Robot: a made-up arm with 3 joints.
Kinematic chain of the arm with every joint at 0, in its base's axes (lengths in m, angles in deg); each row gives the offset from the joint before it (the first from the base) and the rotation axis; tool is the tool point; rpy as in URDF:
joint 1: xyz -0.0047 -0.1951 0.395 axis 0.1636 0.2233 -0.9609
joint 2: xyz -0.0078 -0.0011 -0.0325 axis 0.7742 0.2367 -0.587
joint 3: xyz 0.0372 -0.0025 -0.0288 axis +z
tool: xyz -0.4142 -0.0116 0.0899 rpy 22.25 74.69 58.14
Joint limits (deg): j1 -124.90..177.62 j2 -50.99..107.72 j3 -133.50..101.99
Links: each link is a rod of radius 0.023 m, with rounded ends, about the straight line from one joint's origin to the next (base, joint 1, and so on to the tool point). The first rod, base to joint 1, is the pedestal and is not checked.
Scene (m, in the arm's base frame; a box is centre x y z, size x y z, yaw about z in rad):
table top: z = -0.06
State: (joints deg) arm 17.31 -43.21 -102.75
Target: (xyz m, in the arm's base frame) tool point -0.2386 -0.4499 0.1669
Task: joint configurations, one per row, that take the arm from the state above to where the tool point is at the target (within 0.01 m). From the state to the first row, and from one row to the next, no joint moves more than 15 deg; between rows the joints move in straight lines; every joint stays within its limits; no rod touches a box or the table.
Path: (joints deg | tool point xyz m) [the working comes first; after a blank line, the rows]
Joints at the target: -116.18 -15.70 -77.99
Straight joint move there: clear.

1: 2.48 -40.15 -100.00 | -0.0622 0.1943 0.2053
2: -12.35 -37.10 -97.25 | -0.1535 0.1622 0.1978
3: -27.19 -34.04 -94.50 | -0.2339 0.1060 0.1874
4: -42.02 -30.98 -91.75 | -0.2972 0.0292 0.1757
5: -56.85 -27.93 -89.00 | -0.3381 -0.0632 0.1648
6: -71.68 -24.87 -86.24 | -0.3531 -0.1647 0.1568
7: -86.51 -21.81 -83.49 | -0.3408 -0.2679 0.1535
8: -101.35 -18.76 -80.74 | -0.3017 -0.3655 0.1565
9: -116.18 -15.70 -77.99 | -0.2386 -0.4499 0.1669

